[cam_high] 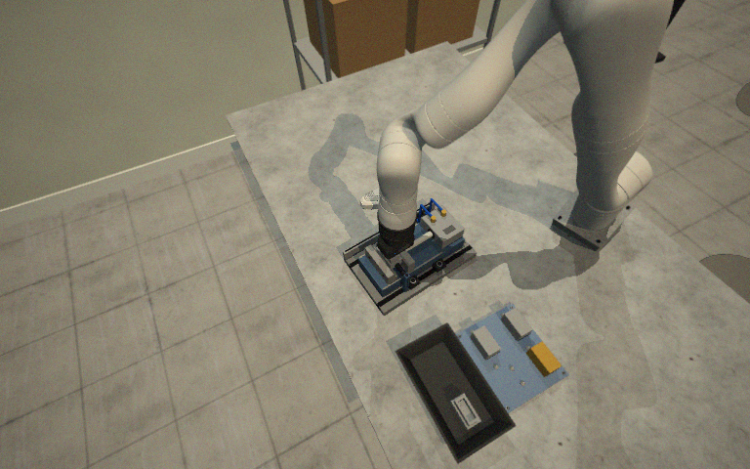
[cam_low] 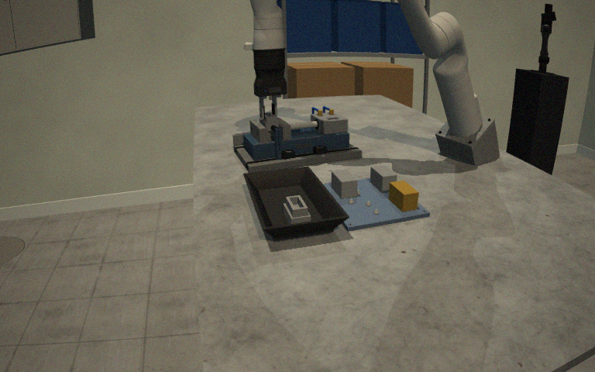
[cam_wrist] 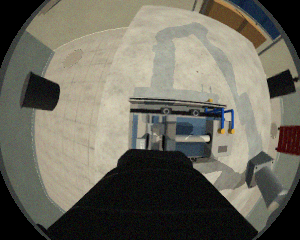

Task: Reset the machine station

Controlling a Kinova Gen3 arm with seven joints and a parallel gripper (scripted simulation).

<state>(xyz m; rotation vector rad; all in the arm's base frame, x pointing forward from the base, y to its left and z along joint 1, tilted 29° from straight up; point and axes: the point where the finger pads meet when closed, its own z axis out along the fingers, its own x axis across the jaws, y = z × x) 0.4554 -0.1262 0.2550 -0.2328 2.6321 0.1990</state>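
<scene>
Right now the fixed jaw is 30 mm ahead of my hand, 10 mm to the left of it and 50 mm below it. From my hand the other things lie so: gray blank (130 mm behind, 260 mm to the left, 100 mm below); vise (70 mm behind, 20 mm to the right, 90 mm below); infeed plate (180 mm behind, 300 mm to the left, 120 mm below).
</scene>
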